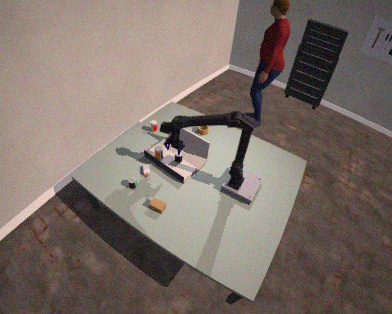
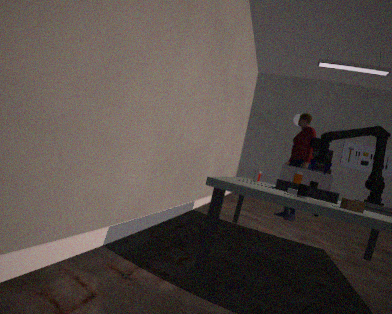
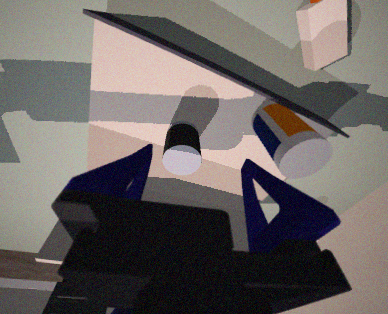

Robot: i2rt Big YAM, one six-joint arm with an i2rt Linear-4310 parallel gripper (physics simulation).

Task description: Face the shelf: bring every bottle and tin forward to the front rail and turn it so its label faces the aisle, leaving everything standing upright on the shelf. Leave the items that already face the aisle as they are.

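Frame: origin at the arm's base, x back, y right, z up, level; centimetres.
Where they show: gripper, fingertip midpoint: [image 1: 173, 152] [image 2: 318, 172] [image 3: 199, 157]; arm's base, origin of the base link: [image 1: 235, 182] [image 2: 373, 203].
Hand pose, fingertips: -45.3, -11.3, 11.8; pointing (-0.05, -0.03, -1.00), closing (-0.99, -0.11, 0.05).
Things, the pixels of their centre, and the offset from my fingertips, as dx, dy, dz.
- small black item with a pale top, body centre: [image 3: 182, 146] [image 1: 178, 157] +0.1, +6.1, -9.9
- larger tin, body centre: [image 3: 283, 135] [image 2: 297, 179] [image 1: 158, 153] -12.8, -0.8, -8.0
- white box with orange, body centre: [image 3: 321, 25] [image 1: 146, 170] -13.9, -14.3, -15.8
- dark can, body centre: [image 1: 132, 183] -13.0, -30.1, -13.7
- orange block, body centre: [image 2: 352, 205] [image 1: 157, 205] +11.7, -33.5, -14.7
- red-and-white can, body centre: [image 2: 257, 176] [image 1: 154, 126] -41.0, +26.6, -12.4
- orange ring-like object, body centre: [image 1: 203, 129] -5.1, +51.5, -14.7
The shelf [image 1: 195, 166] [image 3: 130, 60] is a pale tray-like board with a dark front rail [image 1: 165, 166] [image 3: 215, 72] and a grey back panel [image 1: 197, 143]. A small black item with a pale top [image 1: 178, 158] [image 3: 183, 137] stands upright on it, set back from the rail; no label shows on its visible side. A larger tin [image 1: 159, 153] [image 2: 298, 178] [image 3: 289, 121] with blue, grey and orange sides stands upright close behind the rail, its orange patch towards the rail. My gripper [image 1: 174, 148] [image 3: 199, 157] is open and empty above the black item, apart from it.
In front of the rail are a white box with orange [image 1: 146, 170] [image 3: 325, 37], a dark can [image 1: 132, 183] and an orange block [image 1: 158, 205] [image 2: 352, 205]. A red-and-white can [image 1: 154, 126] [image 2: 259, 176] stands beyond the shelf's end, an orange ring-like object [image 1: 203, 131] behind its panel. A person [image 1: 275, 45] stands beyond the table.
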